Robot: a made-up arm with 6 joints. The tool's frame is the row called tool.
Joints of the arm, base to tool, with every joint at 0 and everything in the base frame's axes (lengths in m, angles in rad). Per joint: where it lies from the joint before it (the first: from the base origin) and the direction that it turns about. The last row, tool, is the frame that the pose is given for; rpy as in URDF.
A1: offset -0.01 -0.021 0.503 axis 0 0 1
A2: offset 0.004 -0.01 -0.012 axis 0.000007 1 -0.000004
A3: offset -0.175 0.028 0.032 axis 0.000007 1 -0.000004
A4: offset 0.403 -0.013 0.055 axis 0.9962 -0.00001 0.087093
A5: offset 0.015 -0.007 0.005 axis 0.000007 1 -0.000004
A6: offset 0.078 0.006 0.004 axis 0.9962 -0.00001 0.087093
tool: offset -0.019 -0.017 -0.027 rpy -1.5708 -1.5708 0
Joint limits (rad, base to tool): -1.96..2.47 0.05..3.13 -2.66..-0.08 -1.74..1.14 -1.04..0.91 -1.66..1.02
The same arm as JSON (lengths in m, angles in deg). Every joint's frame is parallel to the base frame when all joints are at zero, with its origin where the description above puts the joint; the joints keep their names.
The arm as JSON. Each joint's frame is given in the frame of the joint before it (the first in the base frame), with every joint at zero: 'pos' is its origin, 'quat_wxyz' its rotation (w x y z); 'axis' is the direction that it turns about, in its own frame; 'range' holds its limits. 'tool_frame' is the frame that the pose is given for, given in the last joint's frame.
{"length_unit": "m", "angle_unit": "deg", "joints": [{"joint": "A1", "pos": [-0.01, -0.021, 0.503], "quat_wxyz": [1.0, 0.0, 0.0, 0.0], "axis": [0.0, 0.0, 1.0], "range": [-112.3, 141.52]}, {"joint": "A2", "pos": [0.004, -0.01, -0.012], "quat_wxyz": [1.0, 0.0, 0.0, 0.0], "axis": [0.0, 1.0, 0.0], "range": [2.86, 179.34]}, {"joint": "A3", "pos": [-0.175, 0.028, 0.032], "quat_wxyz": [1.0, 0.0, 0.0, 0.0], "axis": [0.0, 1.0, 0.0], "range": [-152.41, -4.58]}, {"joint": "A4", "pos": [0.403, -0.013, 0.055], "quat_wxyz": [1.0, 0.0, 0.0, 0.0], "axis": [0.9962, 0.0, 0.0871], "range": [-99.69, 65.32]}, {"joint": "A5", "pos": [0.015, -0.007, 0.005], "quat_wxyz": [1.0, 0.0, 0.0, 0.0], "axis": [0.0, 1.0, 0.0], "range": [-59.59, 52.14]}, {"joint": "A6", "pos": [0.078, 0.006, 0.004], "quat_wxyz": [1.0, 0.0, 0.0, 0.0], "axis": [0.9962, 0.0, 0.0871], "range": [-95.11, 58.44]}], "tool_frame": {"pos": [-0.019, -0.017, -0.027], "quat_wxyz": [0.499998, -0.5, -0.5, -0.500002]}}
